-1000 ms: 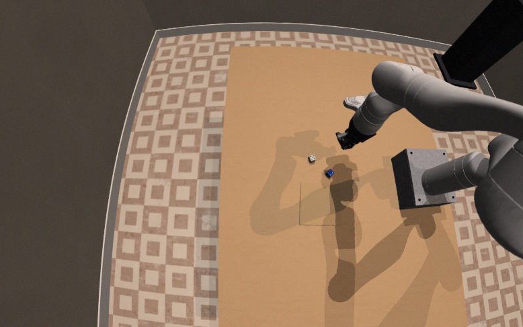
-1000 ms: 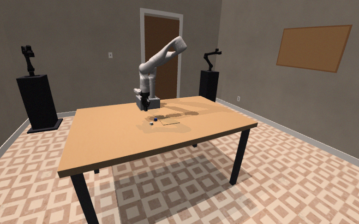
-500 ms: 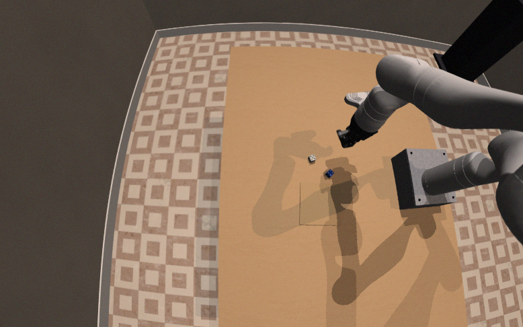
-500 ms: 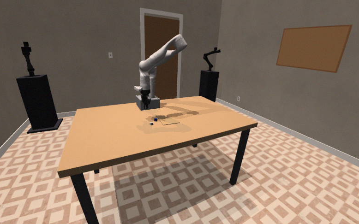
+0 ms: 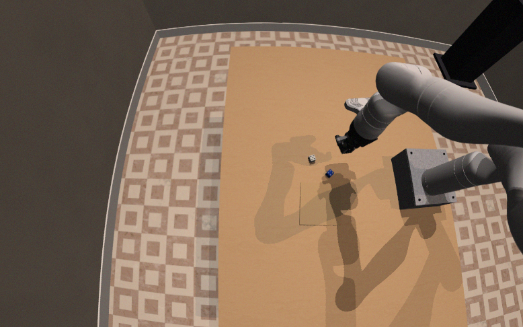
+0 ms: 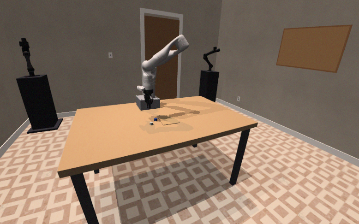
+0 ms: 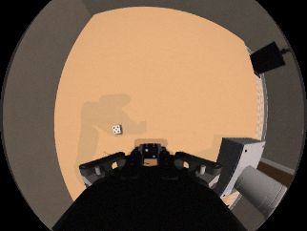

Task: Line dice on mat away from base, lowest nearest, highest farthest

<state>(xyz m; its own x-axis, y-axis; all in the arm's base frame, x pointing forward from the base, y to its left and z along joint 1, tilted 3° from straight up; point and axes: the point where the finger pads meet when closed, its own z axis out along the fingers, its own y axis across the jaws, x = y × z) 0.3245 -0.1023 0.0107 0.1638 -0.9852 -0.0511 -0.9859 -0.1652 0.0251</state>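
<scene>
My gripper is now 6 cm short of the mat, 15 cm to the right of it and 12 cm above it. Round my hand: blue die 3 cm ahead, 5 cm to the left, 11 cm below; then black die 1 cm below; then white die 9 cm ahead, 1 cm to the right, 11 cm below.
</scene>
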